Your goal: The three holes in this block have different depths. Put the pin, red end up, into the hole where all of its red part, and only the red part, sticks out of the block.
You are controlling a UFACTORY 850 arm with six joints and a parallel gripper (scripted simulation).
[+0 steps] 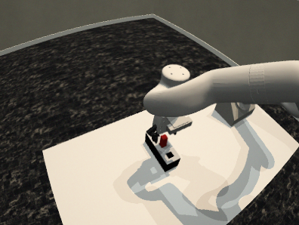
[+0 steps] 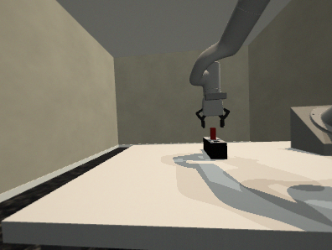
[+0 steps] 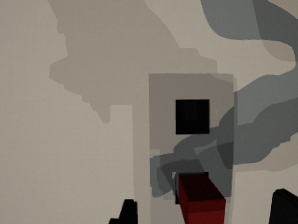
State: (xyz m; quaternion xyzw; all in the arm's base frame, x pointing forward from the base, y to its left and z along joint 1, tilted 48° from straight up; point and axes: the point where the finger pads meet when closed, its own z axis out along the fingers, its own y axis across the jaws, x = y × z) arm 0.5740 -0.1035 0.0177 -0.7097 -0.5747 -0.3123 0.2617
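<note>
Right now the pin is 30 mm below my hand. The rest, counted from my hand: black block: 110 mm below.
</note>
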